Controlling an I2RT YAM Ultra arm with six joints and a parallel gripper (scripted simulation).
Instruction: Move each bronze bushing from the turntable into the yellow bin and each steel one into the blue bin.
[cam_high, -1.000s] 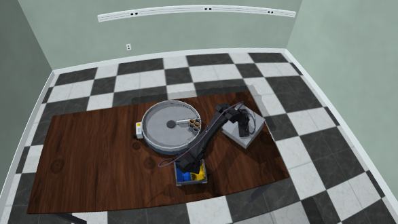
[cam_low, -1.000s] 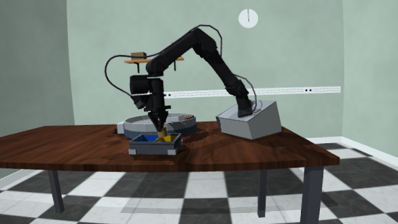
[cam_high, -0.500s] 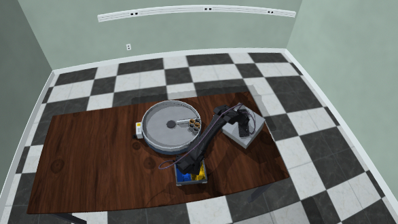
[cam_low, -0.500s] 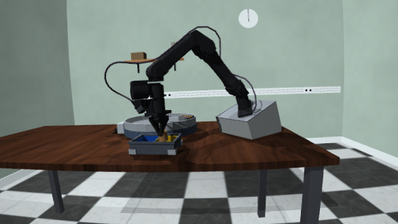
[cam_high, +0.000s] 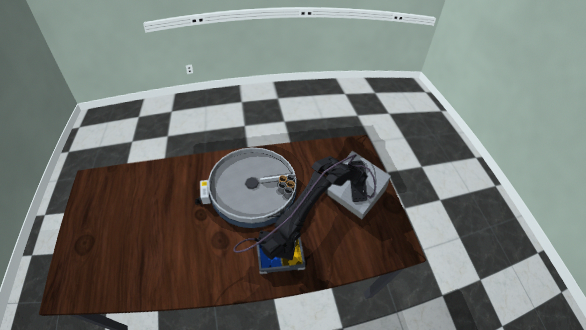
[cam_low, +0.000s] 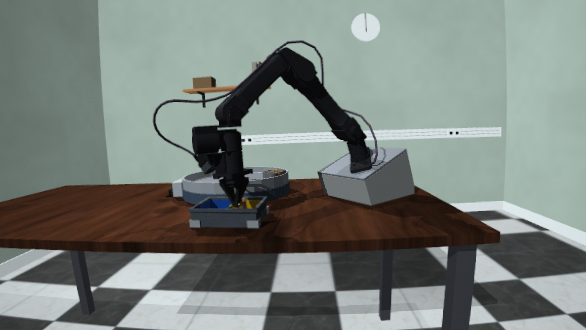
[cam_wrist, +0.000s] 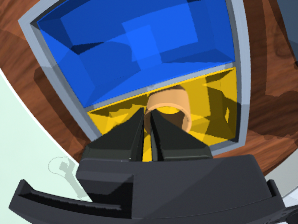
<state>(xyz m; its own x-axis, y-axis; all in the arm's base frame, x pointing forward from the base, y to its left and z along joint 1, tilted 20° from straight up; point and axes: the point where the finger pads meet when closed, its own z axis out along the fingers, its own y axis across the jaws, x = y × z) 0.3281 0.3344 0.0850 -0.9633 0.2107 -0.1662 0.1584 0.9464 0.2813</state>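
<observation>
Right now my hand is 30 mm above the bin tray, 20 mm short of it and 10 mm to the left of it. Round my hand: grey turntable: 360 mm to the right, 180 mm ahead; then yellow bin: 40 mm below, 20 mm to the right, 20 mm behind; then blue bin: 70 mm ahead, 40 mm below.
</observation>
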